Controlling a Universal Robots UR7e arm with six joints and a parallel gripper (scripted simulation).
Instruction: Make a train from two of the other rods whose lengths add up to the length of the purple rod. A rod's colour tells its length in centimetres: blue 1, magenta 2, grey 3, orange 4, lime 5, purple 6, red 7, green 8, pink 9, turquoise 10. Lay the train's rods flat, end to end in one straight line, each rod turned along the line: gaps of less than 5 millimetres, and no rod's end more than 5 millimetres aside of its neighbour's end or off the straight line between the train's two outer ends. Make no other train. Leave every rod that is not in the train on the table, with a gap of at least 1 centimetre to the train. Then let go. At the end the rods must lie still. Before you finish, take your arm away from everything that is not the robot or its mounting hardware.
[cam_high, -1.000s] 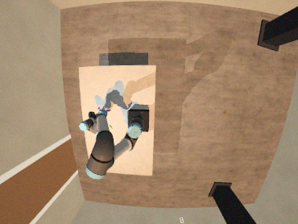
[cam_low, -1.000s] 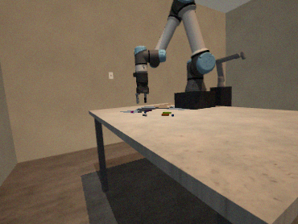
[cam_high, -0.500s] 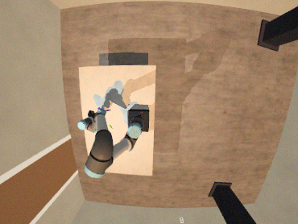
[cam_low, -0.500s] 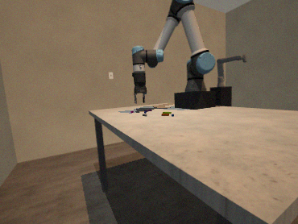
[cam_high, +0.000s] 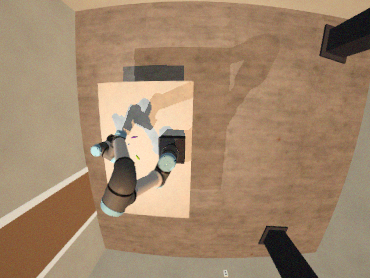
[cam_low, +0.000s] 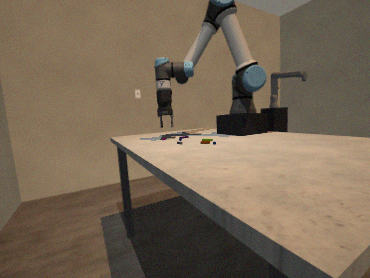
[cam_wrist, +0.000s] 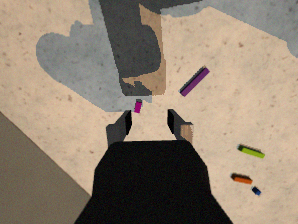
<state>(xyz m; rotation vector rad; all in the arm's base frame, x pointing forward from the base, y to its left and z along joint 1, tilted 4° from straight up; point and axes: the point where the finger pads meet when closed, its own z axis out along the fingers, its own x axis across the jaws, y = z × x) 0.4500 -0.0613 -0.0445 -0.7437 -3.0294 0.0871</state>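
The magenta rod lies 8 cm below my hand, 2 cm ahead of it and 1 cm to the right of it. Round my hand: grey rod 18 cm to the left, 8 cm below; then lime rod 19 cm to the left, 14 cm behind, 8 cm below; then purple rod 9 cm behind, 8 cm below.
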